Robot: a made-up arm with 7 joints.
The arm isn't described. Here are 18 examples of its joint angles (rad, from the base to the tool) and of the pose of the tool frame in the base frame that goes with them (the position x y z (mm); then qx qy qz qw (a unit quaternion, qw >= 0)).
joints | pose
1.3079 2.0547 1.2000 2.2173 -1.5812 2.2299 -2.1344 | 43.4 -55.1 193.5 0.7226 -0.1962 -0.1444 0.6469
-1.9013 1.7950 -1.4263 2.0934 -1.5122 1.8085 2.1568 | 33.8 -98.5 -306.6 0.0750 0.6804 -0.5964 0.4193
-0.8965 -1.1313 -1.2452 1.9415 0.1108 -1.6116 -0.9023 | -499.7 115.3 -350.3 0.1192 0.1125 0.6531 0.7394
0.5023 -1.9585 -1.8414 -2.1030 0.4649 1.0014 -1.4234 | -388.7 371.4 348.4 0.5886 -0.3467 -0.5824 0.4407
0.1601 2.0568 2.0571 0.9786 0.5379 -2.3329 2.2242 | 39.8 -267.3 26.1 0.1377 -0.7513 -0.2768 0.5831
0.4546 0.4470 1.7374 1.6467 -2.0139 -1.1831 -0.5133 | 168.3 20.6 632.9 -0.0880 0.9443 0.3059 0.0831
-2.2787 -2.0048 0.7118 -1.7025 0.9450 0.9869 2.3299 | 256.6 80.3 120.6 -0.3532 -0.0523 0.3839 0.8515
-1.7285 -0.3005 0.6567 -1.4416 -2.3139 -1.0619 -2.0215 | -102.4 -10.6 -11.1 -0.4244 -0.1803 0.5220 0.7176
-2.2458 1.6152 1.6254 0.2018 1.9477 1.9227 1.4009 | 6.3 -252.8 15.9 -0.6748 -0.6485 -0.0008 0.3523
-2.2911 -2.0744 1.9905 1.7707 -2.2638 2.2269 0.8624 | 69.4 197.9 120.9 -0.3469 0.7604 0.2679 0.4792
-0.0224 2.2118 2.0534 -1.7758 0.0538 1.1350 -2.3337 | -28.4 -116.3 115.3 -0.1557 0.8809 0.2183 0.3899
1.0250 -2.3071 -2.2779 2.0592 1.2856 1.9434 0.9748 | -136.3 320.6 384.2 0.0062 -0.4206 0.8539 0.3064
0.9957 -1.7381 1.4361 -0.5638 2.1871 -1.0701 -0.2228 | -173.8 386.0 318.5 -0.0565 0.7393 0.0528 0.6689
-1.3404 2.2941 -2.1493 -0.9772 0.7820 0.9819 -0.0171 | 0.6 -62.2 -288.8 0.3213 0.8665 -0.1306 0.3590
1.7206 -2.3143 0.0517 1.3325 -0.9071 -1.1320 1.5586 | -376.0 149.7 418.4 0.5073 0.0179 0.8547 0.1086
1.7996 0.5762 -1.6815 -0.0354 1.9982 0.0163 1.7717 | 312.2 -59.5 489.5 -0.1486 0.7592 -0.4369 0.4589
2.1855 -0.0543 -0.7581 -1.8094 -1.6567 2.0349 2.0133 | 401.2 290.3 158.4 0.2883 -0.1896 -0.0032 0.9386
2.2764 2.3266 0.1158 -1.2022 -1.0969 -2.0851 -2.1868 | 17.8 -245.6 -18.7 0.0883 0.0377 -0.1430 0.9851
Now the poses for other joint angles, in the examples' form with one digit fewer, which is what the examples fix.
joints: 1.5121 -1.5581 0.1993 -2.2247 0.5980 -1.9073 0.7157
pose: -219 252 123 -0.172 0.297 -0.729 0.592
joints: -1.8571 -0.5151 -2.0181 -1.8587 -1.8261 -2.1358 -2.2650
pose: 152 291 -423 0.581 -0.579 -0.468 0.329
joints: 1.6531 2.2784 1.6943 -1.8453 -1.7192 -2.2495 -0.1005
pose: -36 161 152 0.499 -0.566 0.328 0.569
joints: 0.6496 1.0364 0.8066 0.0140 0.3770 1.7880 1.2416
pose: 83 -142 421 -0.005 0.604 0.525 0.600
